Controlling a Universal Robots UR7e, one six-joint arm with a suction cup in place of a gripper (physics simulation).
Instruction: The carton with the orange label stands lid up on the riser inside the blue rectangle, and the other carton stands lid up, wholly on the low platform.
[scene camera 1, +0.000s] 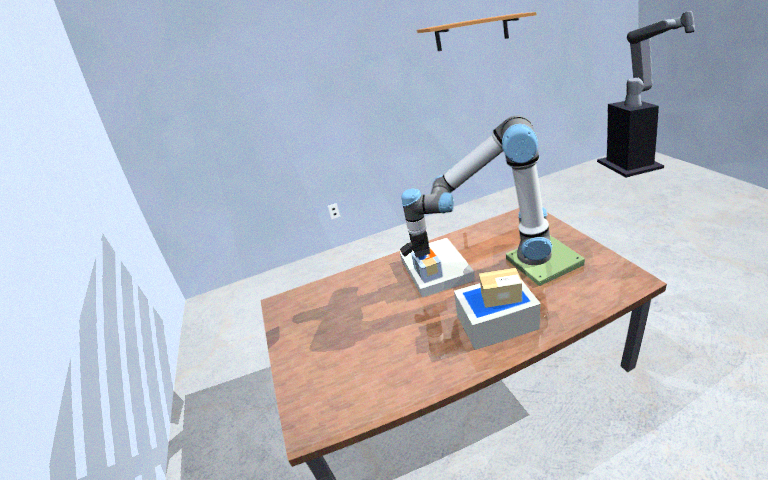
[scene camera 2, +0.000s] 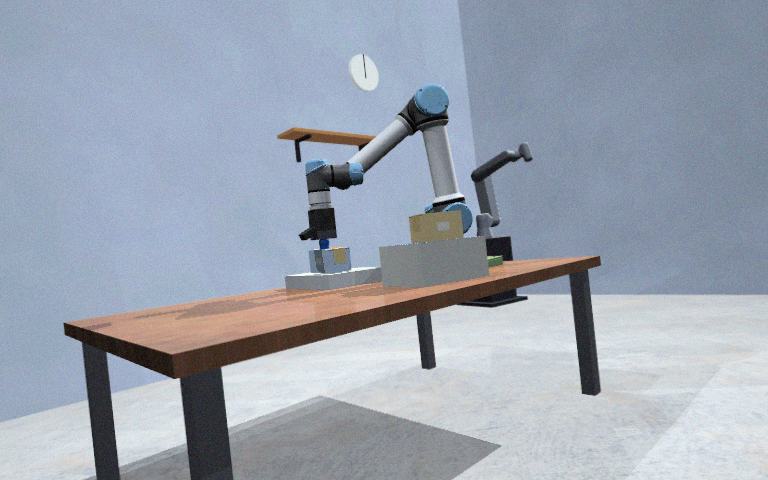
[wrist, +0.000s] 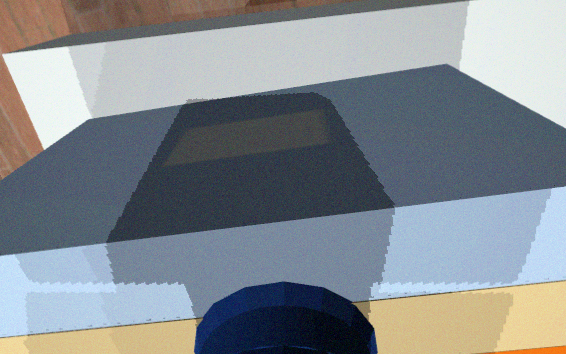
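Observation:
The carton with the orange label (scene camera 1: 429, 266) (scene camera 2: 330, 259) (wrist: 447, 236) is small, pale blue and tan. It stands on the low white platform (scene camera 1: 453, 257) (scene camera 2: 322, 281) (wrist: 275, 64) at the back of the table. My suction cup (scene camera 1: 421, 254) (scene camera 2: 324, 244) (wrist: 283, 319) presses straight down on its top face, and the carton rests on the platform. The other carton (scene camera 1: 500, 287) (scene camera 2: 435, 227), plain tan, stands on the grey riser (scene camera 1: 497, 323) (scene camera 2: 434, 263) and covers part of the blue rectangle (scene camera 1: 472, 300).
The wooden table (scene camera 1: 374, 361) (scene camera 2: 271, 330) carries the arm's green base plate (scene camera 1: 557, 264) to the right of the platform. A second dark arm on a black pedestal (scene camera 1: 632, 134) stands on the floor behind. A wall shelf (scene camera 1: 477, 22) hangs high up.

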